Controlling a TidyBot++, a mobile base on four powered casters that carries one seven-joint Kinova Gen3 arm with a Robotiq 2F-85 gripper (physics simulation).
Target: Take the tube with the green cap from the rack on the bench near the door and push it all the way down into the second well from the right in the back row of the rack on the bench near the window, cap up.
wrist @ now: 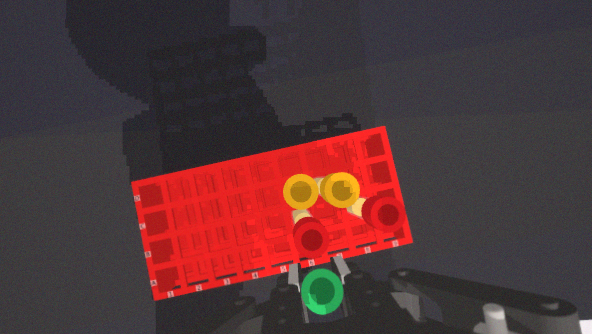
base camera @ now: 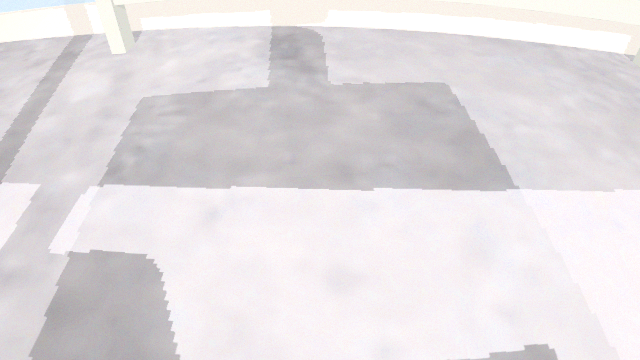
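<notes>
The tube with the green cap is held between the fingers of my gripper, cap toward the wrist camera, at the bottom of the wrist view. My gripper is shut on it. A red rack lies below and ahead of the gripper, turned slightly in the wrist view, with lettered rows and numbered columns. The green cap shows just outside the rack's numbered edge, near columns 6 and 7. The tube's lower end is hidden under its cap. Which bench this rack stands on I cannot tell. Neither rack shows in the base camera view.
Two tubes with yellow caps and two with red caps stand in the rack's right half. The rack rests on a dark surface with shadows. The base camera shows a pale floor and a pale post at the upper left.
</notes>
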